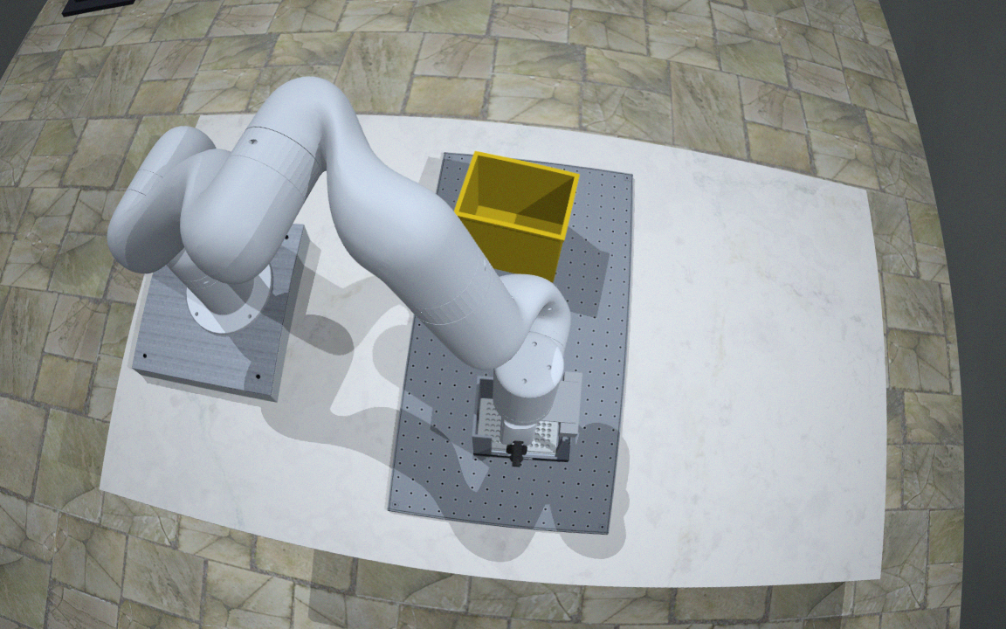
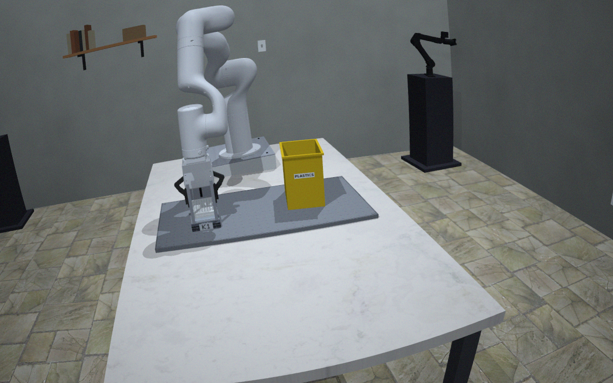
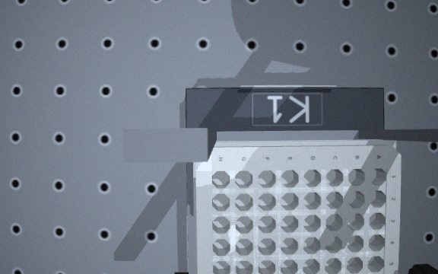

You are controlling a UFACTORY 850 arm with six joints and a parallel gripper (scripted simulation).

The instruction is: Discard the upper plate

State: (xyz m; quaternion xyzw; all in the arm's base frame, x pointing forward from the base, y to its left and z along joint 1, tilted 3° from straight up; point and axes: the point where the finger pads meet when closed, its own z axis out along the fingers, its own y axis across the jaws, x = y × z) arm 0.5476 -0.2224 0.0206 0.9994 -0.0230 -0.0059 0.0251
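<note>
Now: the 96-well plate 20 mm below my hand. Also, from my hand: yellow plastics bin 350 mm to the left, 30 mm above, 20 mm behind.
</note>
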